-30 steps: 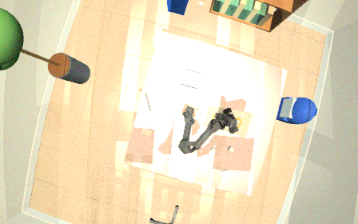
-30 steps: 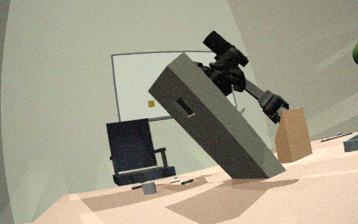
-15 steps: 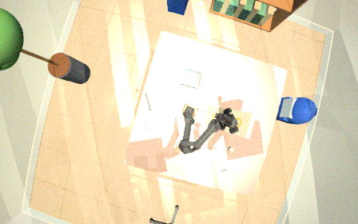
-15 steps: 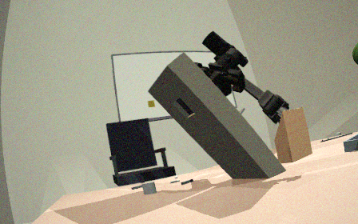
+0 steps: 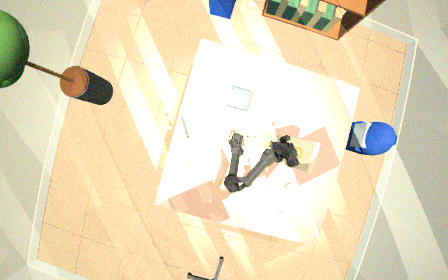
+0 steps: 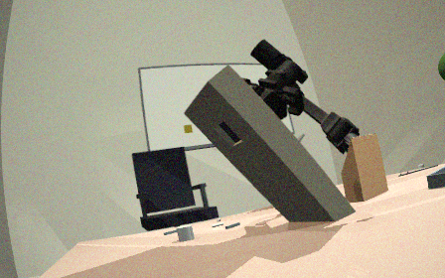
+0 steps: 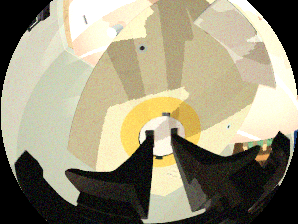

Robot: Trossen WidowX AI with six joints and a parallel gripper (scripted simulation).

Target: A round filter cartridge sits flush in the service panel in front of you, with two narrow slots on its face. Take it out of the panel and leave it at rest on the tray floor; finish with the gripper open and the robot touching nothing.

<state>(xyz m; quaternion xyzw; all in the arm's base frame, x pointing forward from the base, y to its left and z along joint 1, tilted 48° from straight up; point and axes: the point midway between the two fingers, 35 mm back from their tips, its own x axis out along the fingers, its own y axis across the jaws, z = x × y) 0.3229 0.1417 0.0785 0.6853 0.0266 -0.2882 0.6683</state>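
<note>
Now: the round filter cartridge 1 cm ahead of my gripper tip and 1 cm below it. Also, from my gripper tip: tray 44 cm behind, 24 cm to the left, 25 cm below; then service panel 3 cm behind, 8 cm below.
</note>
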